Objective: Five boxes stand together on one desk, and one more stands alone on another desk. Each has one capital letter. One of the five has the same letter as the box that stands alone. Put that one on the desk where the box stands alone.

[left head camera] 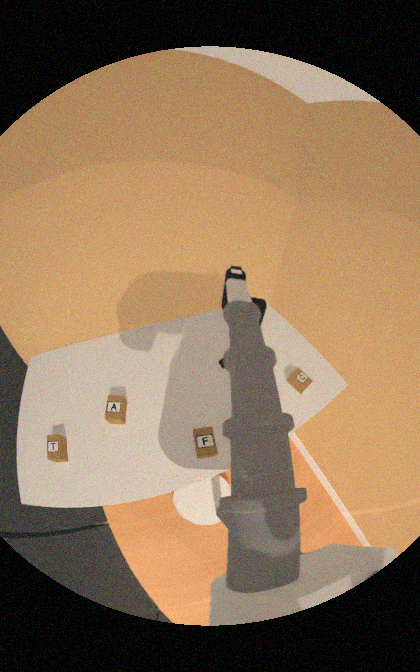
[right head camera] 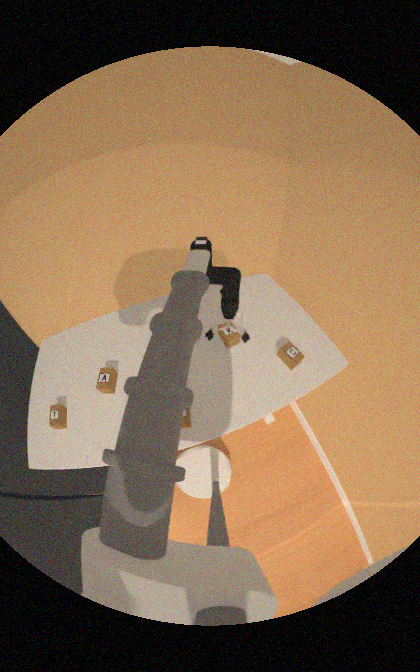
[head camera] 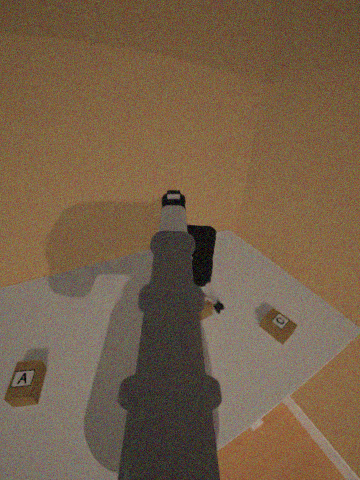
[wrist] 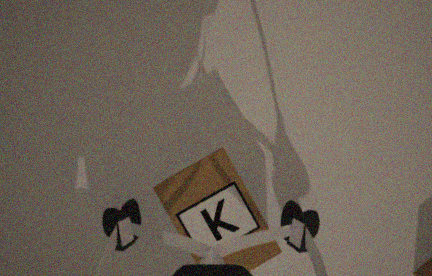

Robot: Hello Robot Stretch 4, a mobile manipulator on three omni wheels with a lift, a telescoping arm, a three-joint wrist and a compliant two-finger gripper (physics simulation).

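Places are measured from the robot's base along level axes (x ahead, y left, z up), in centimetres.
Pixels of known places: gripper, fingertip midpoint: (wrist: 212, 216).
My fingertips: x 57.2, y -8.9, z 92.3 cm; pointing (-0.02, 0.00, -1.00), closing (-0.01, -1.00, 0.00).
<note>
Ahead of a thing's pixels: the offset from my fingertips to its middle. Level surfaces: height alone.
The box K {dx +1.0, dy -0.4, dz +2.5 cm} (right head camera: 230, 335) (wrist: 215, 200) stands on the white desk {dz +0.0 cm} (head camera: 310, 320) (left head camera: 85, 480) (right head camera: 80, 450). My gripper (right head camera: 228, 335) (wrist: 212, 216) is open, with a fingertip on either side of the box K and a gap to each side; how high the tips are is hard to tell. The box C {dx -8.1, dy -25.6, dz +2.5 cm} (head camera: 278, 327) (left head camera: 299, 381) (right head camera: 290, 356) is to the right. The box A {dx -26.1, dy +45.1, dz +2.5 cm} (head camera: 26, 384) (left head camera: 116, 410) (right head camera: 107, 381) and the box T (left head camera: 57, 448) (right head camera: 58, 417) are to the left. The box F (left head camera: 205, 443) is partly behind the arm in the right head view. The lone box's desk does not show.
My arm (head camera: 172, 350) (left head camera: 260, 400) (right head camera: 155, 380) reaches over the desk and hides part of it. A white round object (left head camera: 200, 502) (right head camera: 205, 472) is by the desk's near edge. A pale strip (head camera: 320, 437) (left head camera: 330, 487) (right head camera: 332, 482) runs along the floor at the right.
</note>
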